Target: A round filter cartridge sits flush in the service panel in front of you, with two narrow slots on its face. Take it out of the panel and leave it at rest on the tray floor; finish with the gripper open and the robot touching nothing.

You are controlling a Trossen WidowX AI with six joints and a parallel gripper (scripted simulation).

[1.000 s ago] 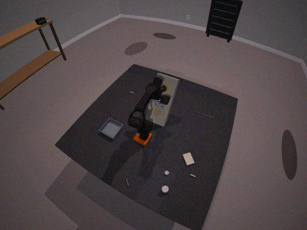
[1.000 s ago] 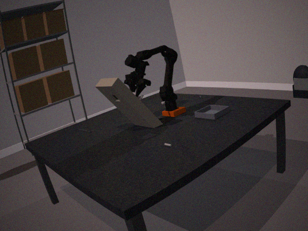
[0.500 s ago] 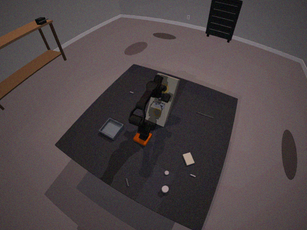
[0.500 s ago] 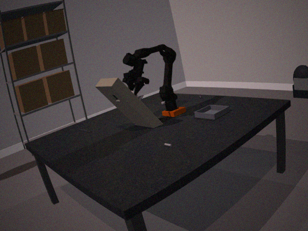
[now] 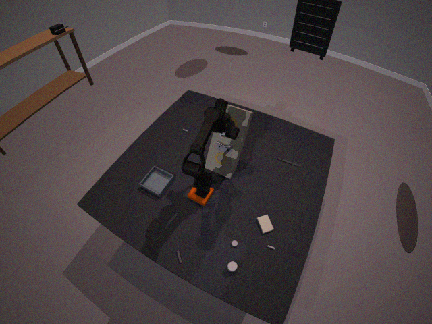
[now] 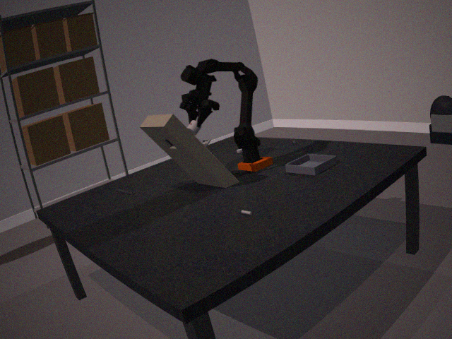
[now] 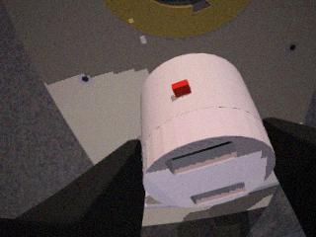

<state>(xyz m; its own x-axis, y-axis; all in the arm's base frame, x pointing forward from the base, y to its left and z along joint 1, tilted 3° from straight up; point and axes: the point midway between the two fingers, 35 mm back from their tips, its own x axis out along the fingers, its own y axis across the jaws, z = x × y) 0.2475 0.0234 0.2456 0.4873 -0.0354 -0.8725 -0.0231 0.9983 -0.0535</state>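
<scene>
Now: gripper tip 330 mm past the grey tray, 270 mm to the right of it and 240 mm above it. Round my gripper tip: ledge 10 mm behind, 100 mm below; beige service panel 50 mm ahead, 80 mm below; grey round filter cartridge right at my gripper tip.
</scene>
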